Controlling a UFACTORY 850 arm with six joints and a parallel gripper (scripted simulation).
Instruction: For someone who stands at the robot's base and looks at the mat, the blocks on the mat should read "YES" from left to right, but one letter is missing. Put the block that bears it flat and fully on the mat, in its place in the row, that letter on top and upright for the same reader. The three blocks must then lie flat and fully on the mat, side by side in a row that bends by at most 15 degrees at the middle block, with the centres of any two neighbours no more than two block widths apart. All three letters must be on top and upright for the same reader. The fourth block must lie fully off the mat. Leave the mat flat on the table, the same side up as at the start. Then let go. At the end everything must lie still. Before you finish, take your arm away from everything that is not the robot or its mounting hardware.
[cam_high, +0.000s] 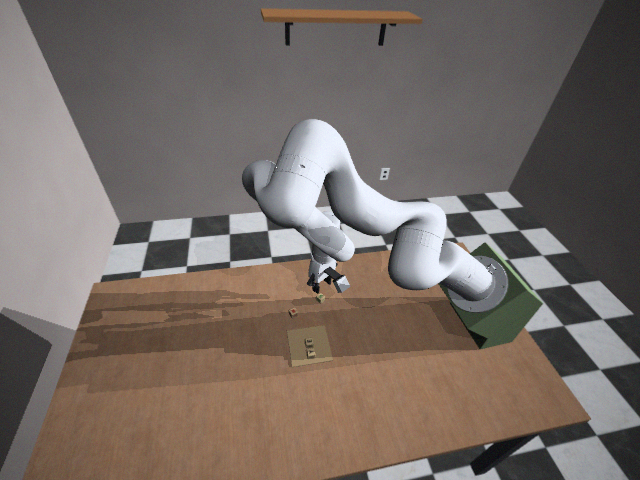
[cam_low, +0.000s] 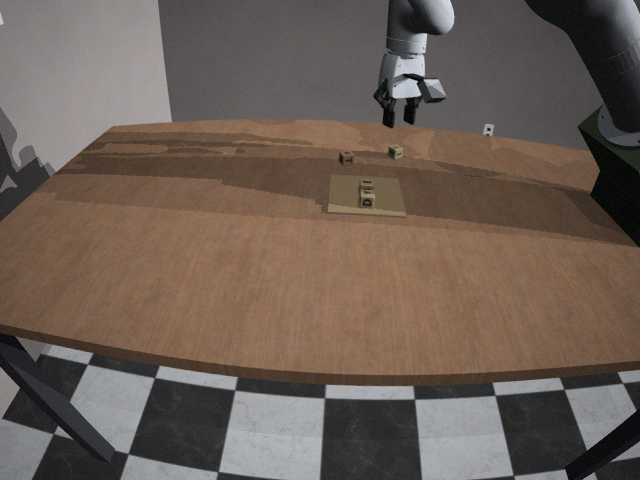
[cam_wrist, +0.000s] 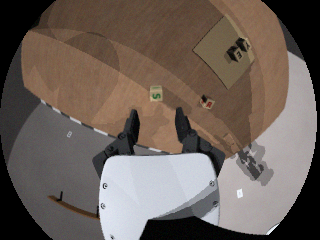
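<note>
Now: the green-lettered block 90 mm below my hand. Round my hand: tan mat 80 mm ahead, 180 mm to the left, 100 mm below; red-lettered block 120 mm ahead, 50 mm to the left, 90 mm below.
</note>
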